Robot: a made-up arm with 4 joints. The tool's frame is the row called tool.
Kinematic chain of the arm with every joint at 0, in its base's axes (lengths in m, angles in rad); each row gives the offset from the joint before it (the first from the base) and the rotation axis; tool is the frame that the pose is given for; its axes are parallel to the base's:
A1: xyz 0 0 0.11 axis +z
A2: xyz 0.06 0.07 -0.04 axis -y
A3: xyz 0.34 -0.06 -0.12 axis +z
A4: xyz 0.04 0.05 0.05 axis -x
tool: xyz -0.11 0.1 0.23
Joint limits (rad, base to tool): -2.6..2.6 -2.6..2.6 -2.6..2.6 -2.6..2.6
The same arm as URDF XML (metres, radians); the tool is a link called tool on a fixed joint. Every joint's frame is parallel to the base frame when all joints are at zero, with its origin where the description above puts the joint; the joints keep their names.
<robot name="arm">
<joint name="A1" type="revolute"><parent link="base_link"/><child link="link1"/><origin xyz="0 0 0.11"/><axis xyz="0 0 1"/><limit lower="-2.6" upper="2.6"/></joint>
<joint name="A2" type="revolute"><parent link="link1"/><child link="link2"/><origin xyz="0.06 0.07 -0.04"/><axis xyz="0 -1 0"/><limit lower="-2.6" upper="2.6"/></joint>
<joint name="A3" type="revolute"><parent link="link2"/><child link="link3"/><origin xyz="0.34 -0.06 -0.12"/><axis xyz="0 0 1"/><limit lower="-2.6" upper="2.6"/></joint>
<joint name="A4" type="revolute"><parent link="link3"/><child link="link4"/><origin xyz="0.04 0.05 0.05"/><axis xyz="-1 0 0"/><limit lower="-2.6" upper="2.6"/></joint>
<joint name="tool_fixed" type="fixed"><parent link="link4"/><child link="tool"/><origin xyz="-0.11 0.1 0.23"/></joint>
<link name="base_link"/>
<link name="link1"/>
<link name="link2"/>
<link name="link3"/>
<link name="link4"/>
<link name="tool"/>
</robot>

